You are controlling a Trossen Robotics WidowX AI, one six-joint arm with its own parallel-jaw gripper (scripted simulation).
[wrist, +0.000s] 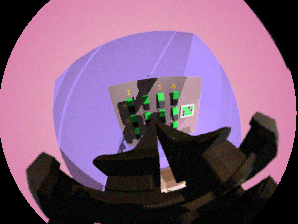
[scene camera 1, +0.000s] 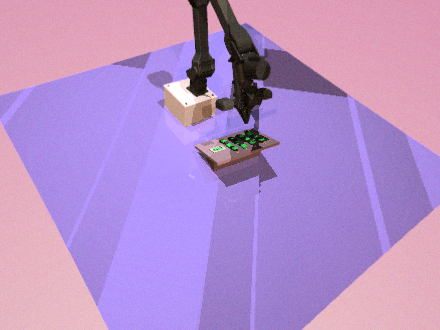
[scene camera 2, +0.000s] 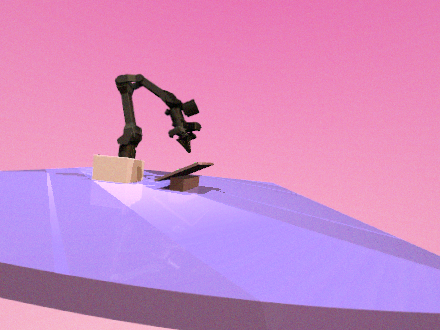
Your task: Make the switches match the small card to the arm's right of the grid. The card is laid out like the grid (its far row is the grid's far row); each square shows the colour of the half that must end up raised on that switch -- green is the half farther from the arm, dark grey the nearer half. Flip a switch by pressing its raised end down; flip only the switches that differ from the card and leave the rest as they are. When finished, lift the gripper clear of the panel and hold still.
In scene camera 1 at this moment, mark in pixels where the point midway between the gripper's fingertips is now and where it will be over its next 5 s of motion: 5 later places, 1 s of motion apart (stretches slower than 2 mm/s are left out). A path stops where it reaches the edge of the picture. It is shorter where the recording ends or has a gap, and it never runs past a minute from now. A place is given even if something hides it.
My gripper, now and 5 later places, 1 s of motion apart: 246,123; 255,132; 255,135; 254,132; 235,129; 235,138
